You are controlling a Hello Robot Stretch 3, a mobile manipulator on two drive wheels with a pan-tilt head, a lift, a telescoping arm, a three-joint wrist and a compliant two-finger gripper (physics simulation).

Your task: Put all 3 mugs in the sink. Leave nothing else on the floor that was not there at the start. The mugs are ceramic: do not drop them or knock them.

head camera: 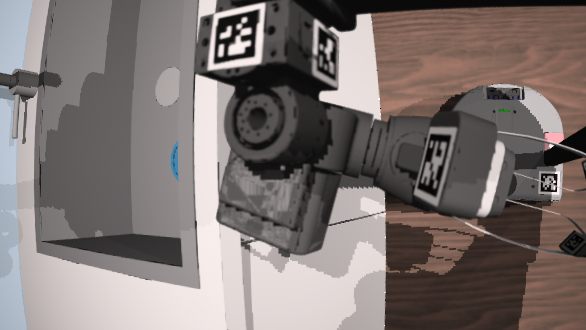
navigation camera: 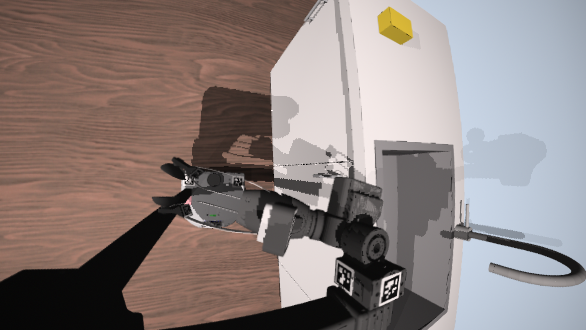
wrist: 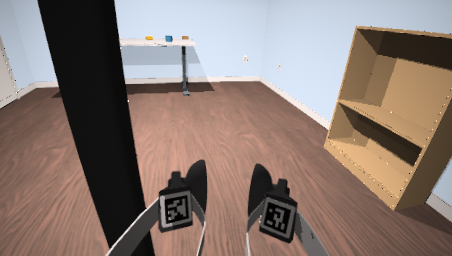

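Where they show: gripper, fingertip midpoint: (navigation camera: pixel 158 181) (wrist: pixel 228 179); robot's base at its link origin: (navigation camera: pixel 213 179).
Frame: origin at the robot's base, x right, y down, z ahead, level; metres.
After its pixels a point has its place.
A blue round thing (head camera: pixel 175 161) @[x 0.564, y -0.738, z -0.008 m], perhaps a mug, shows in the sink (head camera: pixel 190 250) (navigation camera: pixel 378 160) in the head view. The sink's near rim hides most of it. A small blue thing (wrist: pixel 168 38) @[x -3.225, y -0.768, z -0.231 m], mug-like but too far off to be sure, stands on the far table (wrist: pixel 155 43) @[x -3.030, y -0.720, z -0.384 m] in the wrist view. A third mug cannot be made out. My gripper (navigation camera: pixel 167 185) @[x -0.100, y -0.918, z 0.034 m] (wrist: pixel 228 179) @[x -0.100, y -0.918, z 0.034 m] is open with nothing between its fingers. It is in the air above the robot base, away from the sink and pointing away from the counter.
A yellow box (navigation camera: pixel 395 26) @[x 0.407, y -0.954, z 0.478 m] stands on the counter. A faucet (head camera: pixel 22 82) (navigation camera: pixel 530 255) rises behind the sink. The robot base (head camera: pixel 520 132) @[x -0.046, y -0.160, z -0.132 m] is below the gripper. The black mast (wrist: pixel 95 125) @[x -0.116, y -0.963, z -0.065 m] passes close left of the fingers in the wrist view; a wooden bookshelf (wrist: pixel 425 185) @[x -0.736, y -0.183, z 1.462 m] stands at right.
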